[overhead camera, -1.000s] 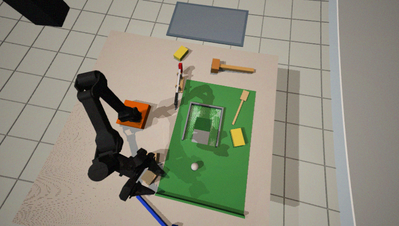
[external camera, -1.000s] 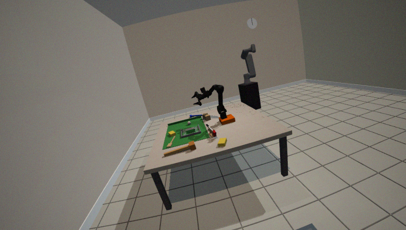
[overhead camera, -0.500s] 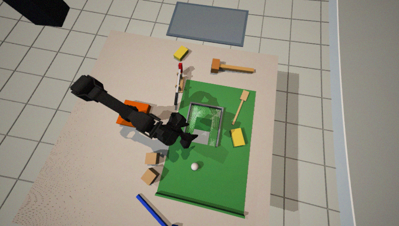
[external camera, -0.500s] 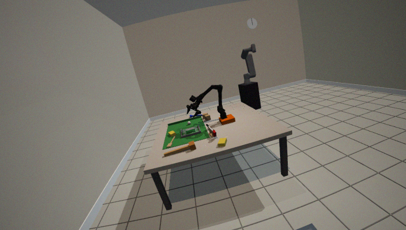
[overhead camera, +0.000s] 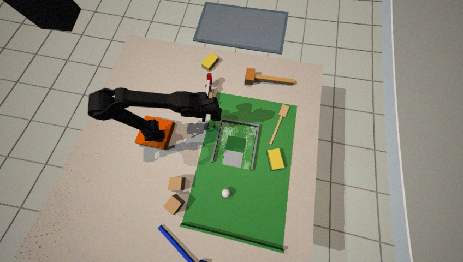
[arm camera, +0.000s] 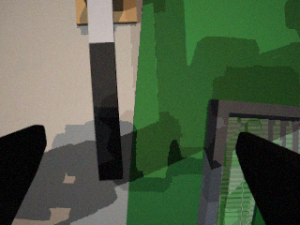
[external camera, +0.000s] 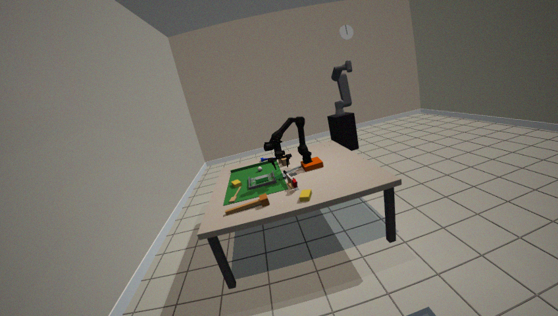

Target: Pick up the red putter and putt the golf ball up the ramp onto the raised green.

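Now: the red putter 120 mm to the left of my gripper tip, 40 mm below it and 20 mm behind it. Round my gripper tip: white golf ball 380 mm to the right, 140 mm ahead, 70 mm below; green mat 220 mm ahead, 210 mm to the right, 100 mm below; small wooden rack 140 mm to the left, 60 mm below, 20 mm behind.
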